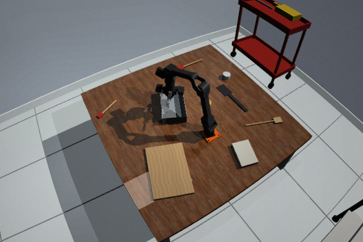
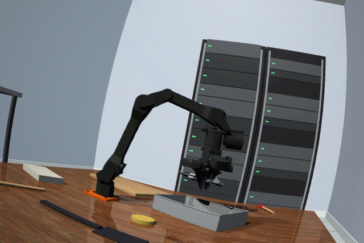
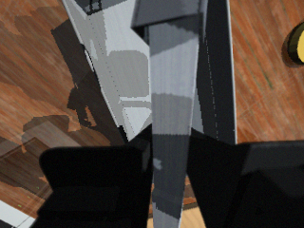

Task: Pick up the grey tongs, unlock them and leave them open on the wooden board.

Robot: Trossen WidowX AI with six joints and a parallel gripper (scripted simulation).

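The grey roasting tin lies 10 mm ahead of my gripper tip, 20 mm to the right of it and 80 mm below it. Round my gripper tip: yellow disc 40 mm behind, 270 mm to the right, 100 mm below; wooden board 470 mm behind, 180 mm to the left, 100 mm below; black spatula 40 mm behind, 480 mm to the right, 110 mm below.
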